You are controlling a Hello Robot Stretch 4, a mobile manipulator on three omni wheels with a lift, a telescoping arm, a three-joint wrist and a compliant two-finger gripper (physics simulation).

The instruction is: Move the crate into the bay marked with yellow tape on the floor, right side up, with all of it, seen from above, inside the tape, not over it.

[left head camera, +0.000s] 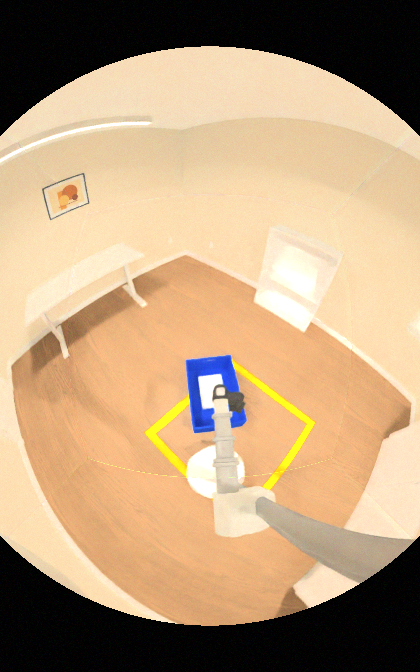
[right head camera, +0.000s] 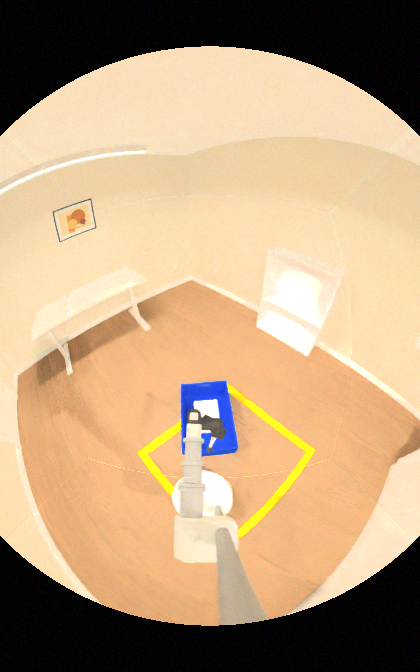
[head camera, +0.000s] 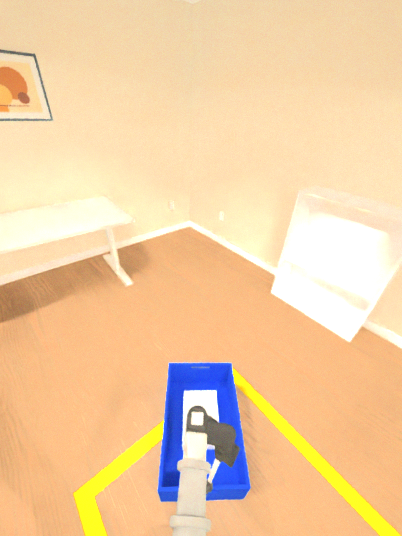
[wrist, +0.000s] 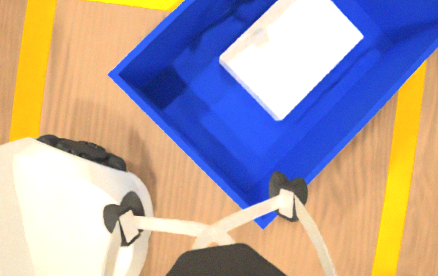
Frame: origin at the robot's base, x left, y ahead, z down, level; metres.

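Where they show: gripper, fingertip midpoint: [right head camera: 215, 441] [head camera: 217, 469] [wrist: 206, 198]; robot's base, link origin: [right head camera: 203, 495].
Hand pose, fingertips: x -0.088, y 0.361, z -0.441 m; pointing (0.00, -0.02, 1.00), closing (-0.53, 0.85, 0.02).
Observation:
Each offset is from my fingertips to the centre of the thing. Level surfaces: height alone.
The blue crate {dx +0.064, dy +0.285, dz +0.359 m} [head camera: 227, 400] [left head camera: 194, 400] [right head camera: 227, 410] [wrist: 220, 115] stands upright on the floor, with a white block {dx +0.068, dy +0.335, dz +0.424 m} [head camera: 200, 397] [left head camera: 207, 390] [right head camera: 206, 406] [wrist: 295, 55] inside. It lies across the far corner of the yellow tape [head camera: 310, 452] [left head camera: 308, 424] [right head camera: 308, 451] [wrist: 32, 75]. Its far part is beyond the tape; its near end is inside. My gripper [wrist: 206, 198] is open, with its fingers wide apart, above the crate's near end. In the wrist view one fingertip shows over a near corner of the crate and the other over my white base. The arm partly hides the fingers in the head views.
My round white base [left head camera: 200, 472] [right head camera: 222, 492] stands close to the crate's near end, inside the tape. A white table {dz -0.251 m} [head camera: 65, 220] [left head camera: 85, 275] stands along the left wall. A white cabinet [head camera: 320, 300] [left head camera: 285, 305] stands by the right wall. A picture hangs on the left wall.

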